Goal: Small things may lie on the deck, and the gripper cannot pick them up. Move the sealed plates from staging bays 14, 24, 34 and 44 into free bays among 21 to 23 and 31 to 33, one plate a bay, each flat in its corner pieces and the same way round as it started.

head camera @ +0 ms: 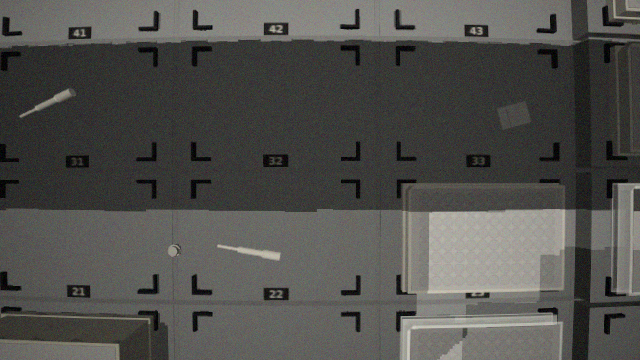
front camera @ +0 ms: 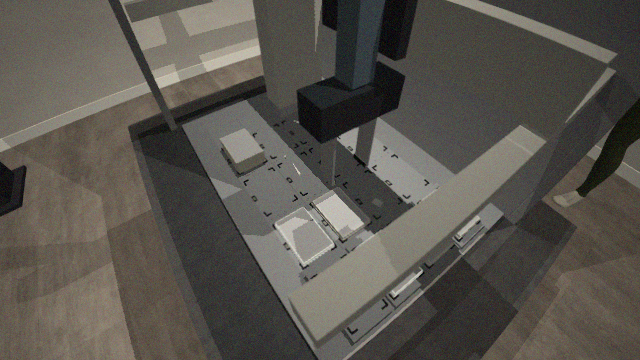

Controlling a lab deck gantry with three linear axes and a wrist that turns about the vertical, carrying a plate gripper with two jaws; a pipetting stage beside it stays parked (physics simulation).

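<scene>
A sealed plate lies flat in bay 23, its edges along the corner pieces. My gripper is open and empty above the deck, its jaws wide apart, behind that plate in the front view; it does not show in the head view. A plate stands in bay 24, another plate in bay 34 in shadow, and another plate in bay 44; each is cut by the head view's right edge. Bay 14 holds no plate. Bays 21, 22, 31, 32 and 33 hold no plate.
Another plate lies in bay 13. A tall block stands in bay 11. A thin tip lies in bay 31, another tip in bay 22, a small cap between 21 and 22, a square chip in 33.
</scene>
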